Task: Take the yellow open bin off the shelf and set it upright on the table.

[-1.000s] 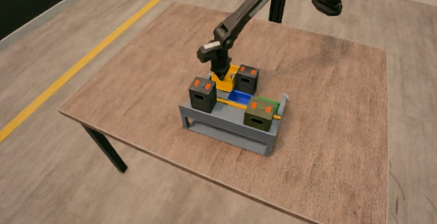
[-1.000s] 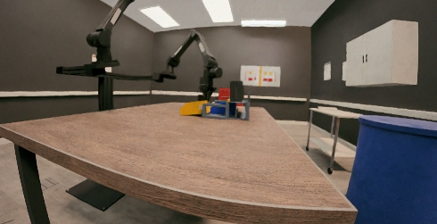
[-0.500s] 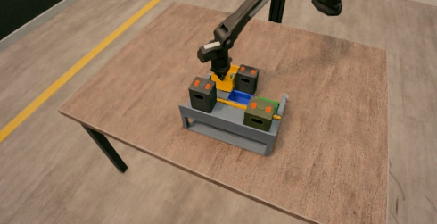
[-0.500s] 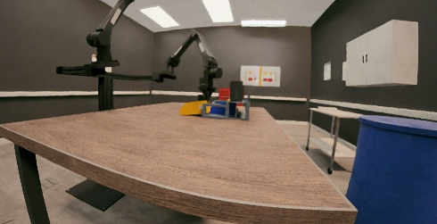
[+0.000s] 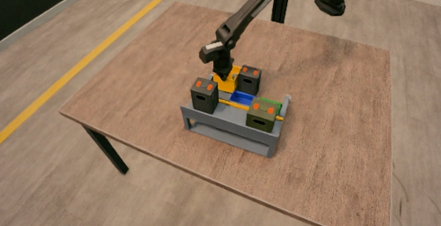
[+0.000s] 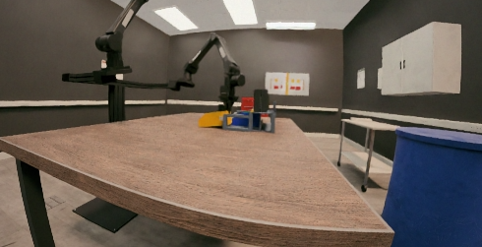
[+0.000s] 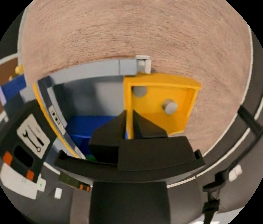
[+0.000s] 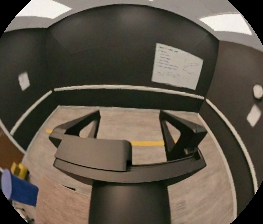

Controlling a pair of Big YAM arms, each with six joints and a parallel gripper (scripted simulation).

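Right now the yellow open bin is 8 cm behind my left hand, 4 cm below it and 1 cm to the right of it. The rest, counted from my left hand: grey shelf: 12 cm to the left, 11 cm ahead, 2 cm below; then dark lidded bin: 10 cm to the left, 6 cm behind, 2 cm below.
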